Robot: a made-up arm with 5 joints. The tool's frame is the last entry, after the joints.
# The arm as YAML. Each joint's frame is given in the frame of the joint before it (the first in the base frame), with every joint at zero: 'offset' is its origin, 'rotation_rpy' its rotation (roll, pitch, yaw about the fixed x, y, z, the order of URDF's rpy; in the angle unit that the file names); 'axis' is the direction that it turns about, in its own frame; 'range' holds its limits. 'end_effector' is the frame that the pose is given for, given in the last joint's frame.
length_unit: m
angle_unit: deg
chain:
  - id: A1
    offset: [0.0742, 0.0, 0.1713]
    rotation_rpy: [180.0, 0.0, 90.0]
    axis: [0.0, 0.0, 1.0]
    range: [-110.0, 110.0]
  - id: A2
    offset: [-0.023, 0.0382, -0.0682]
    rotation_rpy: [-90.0, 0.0, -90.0]
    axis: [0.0, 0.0, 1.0]
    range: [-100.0, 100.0]
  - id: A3
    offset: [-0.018, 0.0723, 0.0]
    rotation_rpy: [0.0, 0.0, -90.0]
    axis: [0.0, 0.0, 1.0]
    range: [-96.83, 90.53]
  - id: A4
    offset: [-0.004, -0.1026, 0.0]
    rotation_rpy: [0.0, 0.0, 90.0]
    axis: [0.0, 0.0, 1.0]
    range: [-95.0, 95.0]
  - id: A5
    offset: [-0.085, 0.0, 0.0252]
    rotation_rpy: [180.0, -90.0, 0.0]
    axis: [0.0, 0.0, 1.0]
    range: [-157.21, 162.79]
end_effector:
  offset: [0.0, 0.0, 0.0]
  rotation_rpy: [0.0, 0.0, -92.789]
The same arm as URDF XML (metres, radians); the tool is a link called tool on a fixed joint. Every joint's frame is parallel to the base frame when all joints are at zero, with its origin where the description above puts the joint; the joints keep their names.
<robot name="arm">
<link name="base"/>
<link name="link1"/>
<link name="link2"/>
<link name="link3"/>
<link name="link4"/>
<link name="link5"/>
<link name="tool"/>
<joint name="A1" type="revolute"><parent link="base"/><child link="link1"/><origin xyz="0.0742 0 0.1713" rpy="0 0 0"/><axis xyz="0 0 -1"/><limit lower="-1.9199" upper="1.9199"/></joint>
<joint name="A2" type="revolute"><parent link="link1"/><child link="link2"/><origin xyz="0.0382 -0.023 0.0682" rpy="0 0 0"/><axis xyz="0 1 0"/><limit lower="-1.7453" upper="1.7453"/></joint>
<joint name="A3" type="revolute"><parent link="link2"/><child link="link3"/><origin xyz="0.018 0 0.0723" rpy="0 0 0"/><axis xyz="0 1 0"/><limit lower="-1.69" upper="1.58"/></joint>
<joint name="A4" type="revolute"><parent link="link3"/><child link="link4"/><origin xyz="0.1026 0 0.004" rpy="0 0 0"/><axis xyz="0 1 0"/><limit lower="-1.6581" upper="1.6581"/></joint>
<joint name="A5" type="revolute"><parent link="link4"/><child link="link5"/><origin xyz="0.085 0.0252 0" rpy="0 0 0"/><axis xyz="-1 0 0"/><limit lower="-2.7438" upper="2.8412"/></joint>
<joint name="tool_joint" type="fixed"><parent link="link5"/><child link="tool"/><origin xyz="0 0 0" rpy="1.5708 -1.5221 -1.5708"/></joint>
</robot>

